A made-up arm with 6 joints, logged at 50 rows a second.
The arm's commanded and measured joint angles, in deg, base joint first. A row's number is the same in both.
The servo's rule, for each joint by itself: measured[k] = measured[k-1] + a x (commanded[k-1-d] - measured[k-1]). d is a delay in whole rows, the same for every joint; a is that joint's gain. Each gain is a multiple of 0.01, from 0.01 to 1. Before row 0 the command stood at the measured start. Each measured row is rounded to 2 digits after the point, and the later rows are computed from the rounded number. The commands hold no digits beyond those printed.
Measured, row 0:
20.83, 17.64, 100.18, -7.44, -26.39, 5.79
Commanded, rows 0 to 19:
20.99, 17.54, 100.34, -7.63, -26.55, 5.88
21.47, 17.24, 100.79, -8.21, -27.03, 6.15
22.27, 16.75, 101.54, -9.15, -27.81, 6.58
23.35, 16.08, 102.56, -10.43, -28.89, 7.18
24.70, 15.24, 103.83, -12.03, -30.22, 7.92
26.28, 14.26, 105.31, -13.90, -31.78, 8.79
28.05, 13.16, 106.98, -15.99, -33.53, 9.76
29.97, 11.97, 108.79, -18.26, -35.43, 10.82
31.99, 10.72, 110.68, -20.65, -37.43, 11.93
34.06, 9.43, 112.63, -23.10, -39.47, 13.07
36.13, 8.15, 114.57, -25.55, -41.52, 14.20
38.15, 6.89, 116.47, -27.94, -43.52, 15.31
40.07, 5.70, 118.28, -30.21, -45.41, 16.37
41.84, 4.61, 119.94, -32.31, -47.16, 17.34
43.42, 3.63, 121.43, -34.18, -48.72, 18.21
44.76, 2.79, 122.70, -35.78, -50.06, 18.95
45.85, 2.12, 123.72, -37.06, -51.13, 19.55
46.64, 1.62, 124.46, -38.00, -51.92, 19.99
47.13, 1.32, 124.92, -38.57, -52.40, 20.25
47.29, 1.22, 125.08, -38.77, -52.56, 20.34
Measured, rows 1 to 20:
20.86, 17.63, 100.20, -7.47, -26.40, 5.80
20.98, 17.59, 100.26, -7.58, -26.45, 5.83
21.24, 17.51, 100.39, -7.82, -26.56, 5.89
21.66, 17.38, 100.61, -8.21, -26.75, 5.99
22.27, 17.19, 100.93, -8.78, -27.03, 6.14
23.07, 16.93, 101.37, -9.55, -27.41, 6.35
24.07, 16.59, 101.93, -10.52, -27.90, 6.62
25.25, 16.17, 102.62, -11.68, -28.50, 6.96
26.60, 15.68, 103.43, -13.03, -29.21, 7.36
28.09, 15.12, 104.35, -14.54, -30.03, 7.82
29.70, 14.49, 105.37, -16.19, -30.95, 8.33
31.39, 13.81, 106.48, -17.95, -31.96, 8.89
33.13, 13.08, 107.66, -19.79, -33.04, 9.49
34.87, 12.32, 108.89, -21.67, -34.17, 10.12
36.58, 11.54, 110.14, -23.55, -35.33, 10.77
38.22, 10.75, 111.40, -25.38, -36.51, 11.42
39.75, 9.97, 112.63, -27.13, -37.68, 12.07
41.13, 9.22, 113.81, -28.76, -38.82, 12.70
42.33, 8.51, 114.92, -30.23, -39.91, 13.30
43.32, 7.85, 115.94, -31.51, -40.92, 13.86
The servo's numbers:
d 0
a 0.20 0.09 0.10 0.15 0.08 0.08

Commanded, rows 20 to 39:
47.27, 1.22, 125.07, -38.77, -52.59, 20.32
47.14, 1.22, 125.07, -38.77, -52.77, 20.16
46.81, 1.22, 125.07, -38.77, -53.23, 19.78
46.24, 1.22, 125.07, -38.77, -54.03, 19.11
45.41, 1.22, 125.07, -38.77, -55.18, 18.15
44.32, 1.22, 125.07, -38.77, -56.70, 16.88
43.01, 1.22, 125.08, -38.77, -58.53, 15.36
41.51, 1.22, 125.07, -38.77, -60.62, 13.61
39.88, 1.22, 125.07, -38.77, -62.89, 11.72
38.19, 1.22, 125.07, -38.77, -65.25, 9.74
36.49, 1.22, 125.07, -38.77, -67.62, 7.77
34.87, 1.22, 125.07, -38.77, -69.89, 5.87
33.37, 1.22, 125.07, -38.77, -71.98, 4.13
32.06, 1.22, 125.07, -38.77, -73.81, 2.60
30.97, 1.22, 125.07, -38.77, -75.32, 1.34
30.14, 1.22, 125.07, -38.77, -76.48, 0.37
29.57, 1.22, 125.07, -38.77, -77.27, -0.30
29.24, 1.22, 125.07, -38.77, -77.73, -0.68
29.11, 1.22, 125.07, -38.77, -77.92, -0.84
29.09, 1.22, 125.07, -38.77, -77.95, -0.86
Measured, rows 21 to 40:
44.11, 7.25, 116.85, -32.60, -41.85, 14.38
44.72, 6.71, 117.67, -33.53, -42.72, 14.84
45.14, 6.22, 118.41, -34.32, -43.56, 15.24
45.36, 5.77, 119.08, -34.99, -44.40, 15.55
45.37, 5.36, 119.68, -35.56, -45.26, 15.76
45.16, 4.99, 120.22, -36.04, -46.18, 15.85
44.73, 4.65, 120.71, -36.45, -47.17, 15.81
44.09, 4.34, 121.15, -36.80, -48.25, 15.63
43.25, 4.06, 121.54, -37.10, -49.42, 15.32
42.24, 3.80, 121.89, -37.35, -50.69, 14.87
41.09, 3.57, 122.21, -37.56, -52.04, 14.30
39.85, 3.36, 122.50, -37.74, -53.47, 13.63
38.55, 3.17, 122.76, -37.89, -54.95, 12.87
37.25, 2.99, 122.99, -38.02, -56.46, 12.05
35.99, 2.83, 123.20, -38.13, -57.97, 11.19
34.82, 2.69, 123.39, -38.23, -59.45, 10.32
33.77, 2.56, 123.56, -38.31, -60.88, 9.47
32.86, 2.44, 123.71, -38.38, -62.23, 8.66
32.11, 2.33, 123.85, -38.44, -63.49, 7.90
31.51, 2.23, 123.97, -38.49, -64.65, 7.20

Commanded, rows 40 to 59:
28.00, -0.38, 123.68, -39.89, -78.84, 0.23
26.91, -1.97, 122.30, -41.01, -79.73, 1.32
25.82, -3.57, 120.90, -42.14, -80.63, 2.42
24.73, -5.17, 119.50, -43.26, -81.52, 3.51
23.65, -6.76, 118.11, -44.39, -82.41, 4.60
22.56, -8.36, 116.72, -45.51, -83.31, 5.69
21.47, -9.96, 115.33, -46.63, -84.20, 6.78
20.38, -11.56, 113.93, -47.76, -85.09, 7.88
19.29, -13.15, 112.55, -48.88, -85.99, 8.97
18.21, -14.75, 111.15, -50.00, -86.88, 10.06
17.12, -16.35, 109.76, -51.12, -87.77, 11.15
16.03, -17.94, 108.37, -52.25, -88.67, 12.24
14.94, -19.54, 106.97, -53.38, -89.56, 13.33
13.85, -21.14, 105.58, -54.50, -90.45, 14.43
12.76, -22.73, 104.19, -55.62, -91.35, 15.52
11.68, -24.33, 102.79, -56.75, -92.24, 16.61
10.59, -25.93, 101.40, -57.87, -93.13, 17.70
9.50, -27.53, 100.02, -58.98, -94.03, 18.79
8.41, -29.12, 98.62, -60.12, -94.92, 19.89
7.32, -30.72, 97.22, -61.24, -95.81, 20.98
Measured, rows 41 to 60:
30.81, 2.00, 123.94, -38.70, -65.79, 6.64
30.03, 1.64, 123.78, -39.05, -66.91, 6.21
29.19, 1.17, 123.49, -39.51, -68.01, 5.91
28.30, 0.60, 123.09, -40.07, -69.09, 5.72
27.37, -0.06, 122.59, -40.72, -70.16, 5.63
26.41, -0.81, 122.00, -41.44, -71.21, 5.63
25.42, -1.63, 121.33, -42.22, -72.25, 5.72
24.41, -2.52, 120.59, -43.05, -73.28, 5.89
23.39, -3.48, 119.79, -43.92, -74.30, 6.14
22.35, -4.49, 118.93, -44.83, -75.31, 6.45
21.30, -5.56, 118.01, -45.77, -76.31, 6.83
20.25, -6.67, 117.05, -46.74, -77.30, 7.26
19.19, -7.83, 116.04, -47.74, -78.28, 7.75
18.12, -9.03, 114.99, -48.75, -79.25, 8.28
17.05, -10.26, 113.91, -49.78, -80.22, 8.86
15.98, -11.53, 112.80, -50.83, -81.18, 9.48
14.90, -12.83, 111.66, -51.89, -82.14, 10.14
13.82, -14.15, 110.50, -52.95, -83.09, 10.83
12.74, -15.50, 109.31, -54.03, -84.04, 11.55
11.66, -16.87, 108.10, -55.11, -84.98, 12.30

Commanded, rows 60 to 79:
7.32, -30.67, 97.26, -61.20, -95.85, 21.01
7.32, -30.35, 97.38, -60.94, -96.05, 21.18
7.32, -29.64, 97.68, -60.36, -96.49, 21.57
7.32, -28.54, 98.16, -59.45, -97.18, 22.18
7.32, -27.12, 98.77, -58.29, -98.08, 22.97
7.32, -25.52, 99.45, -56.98, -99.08, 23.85
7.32, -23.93, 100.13, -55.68, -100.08, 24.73
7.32, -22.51, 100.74, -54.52, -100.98, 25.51
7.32, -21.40, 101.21, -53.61, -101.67, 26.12
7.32, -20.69, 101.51, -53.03, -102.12, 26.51
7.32, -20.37, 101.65, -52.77, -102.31, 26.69
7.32, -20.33, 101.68, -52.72, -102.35, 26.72
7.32, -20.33, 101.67, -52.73, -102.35, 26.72
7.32, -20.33, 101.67, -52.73, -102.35, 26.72
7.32, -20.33, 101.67, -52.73, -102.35, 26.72
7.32, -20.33, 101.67, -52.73, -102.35, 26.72
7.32, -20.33, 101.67, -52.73, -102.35, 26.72
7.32, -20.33, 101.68, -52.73, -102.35, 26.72
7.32, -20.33, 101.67, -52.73, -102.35, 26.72
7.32, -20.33, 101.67, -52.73, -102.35, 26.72
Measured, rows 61 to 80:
10.79, -18.11, 107.02, -56.02, -85.85, 13.00
10.10, -19.21, 106.06, -56.76, -86.67, 13.65
9.54, -20.15, 105.22, -57.30, -87.46, 14.28
9.10, -20.91, 104.51, -57.62, -88.24, 14.91
8.74, -21.47, 103.94, -57.72, -89.03, 15.55
8.46, -21.83, 103.49, -57.61, -89.83, 16.21
8.23, -22.02, 103.15, -57.32, -90.65, 16.89
8.05, -22.06, 102.91, -56.90, -91.48, 17.58
7.90, -22.00, 102.74, -56.41, -92.30, 18.26
7.78, -21.88, 102.62, -55.90, -93.09, 18.92
7.69, -21.74, 102.52, -55.43, -93.83, 19.54
7.62, -21.61, 102.44, -55.02, -94.51, 20.11
7.56, -21.49, 102.36, -54.68, -95.14, 20.64
7.51, -21.39, 102.29, -54.39, -95.72, 21.13
7.47, -21.29, 102.23, -54.14, -96.25, 21.58
7.44, -21.20, 102.17, -53.93, -96.74, 21.99
7.42, -21.12, 102.12, -53.75, -97.19, 22.37
7.40, -21.05, 102.08, -53.60, -97.60, 22.72
7.38, -20.99, 102.04, -53.47, -97.98, 23.04
7.37, -20.93, 102.00, -53.36, -98.33, 23.33

